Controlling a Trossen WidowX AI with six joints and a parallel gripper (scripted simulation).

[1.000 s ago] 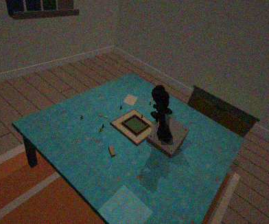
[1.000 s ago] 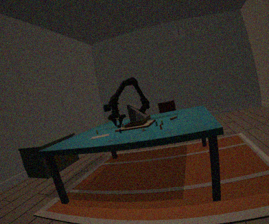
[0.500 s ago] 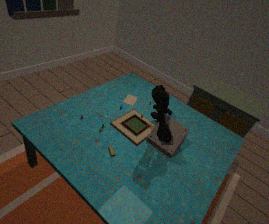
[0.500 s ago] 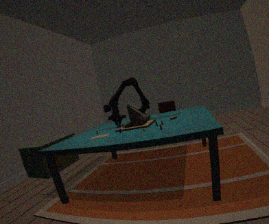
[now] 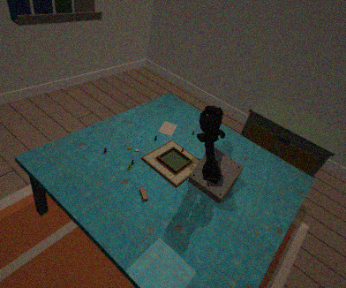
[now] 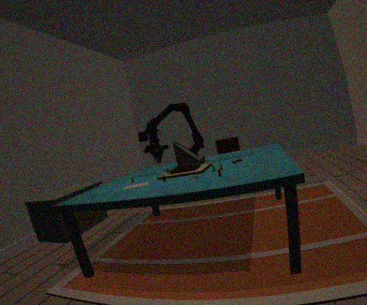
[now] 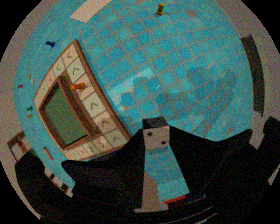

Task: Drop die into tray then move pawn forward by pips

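Right now the orange pawn is 120 mm ahead of my gripper tip, 80 mm to the left of it and 60 mm below it. Also, from my gripper tip: grey die (right at my gripper tip); then green dice tray (200 mm to the left, 110 mm ahead, 80 mm below); then white card (340 mm ahead, 90 mm below, 60 mm to the right).
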